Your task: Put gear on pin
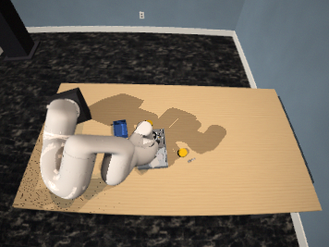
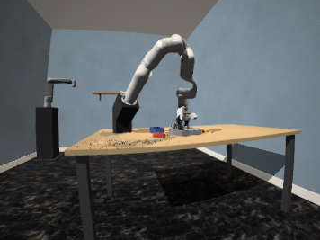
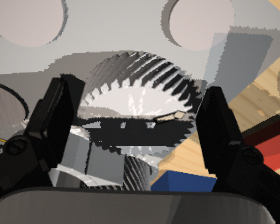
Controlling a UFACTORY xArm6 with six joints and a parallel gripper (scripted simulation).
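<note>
My hand is right at the grey toothed gear. Also, from my hand: red block: 20 cm behind, 1 cm to the left, 5 cm below; blue block: 16 cm behind, 18 cm to the left, 4 cm below; grey screw: 25 cm ahead, 5 cm to the right, 5 cm below.
</note>
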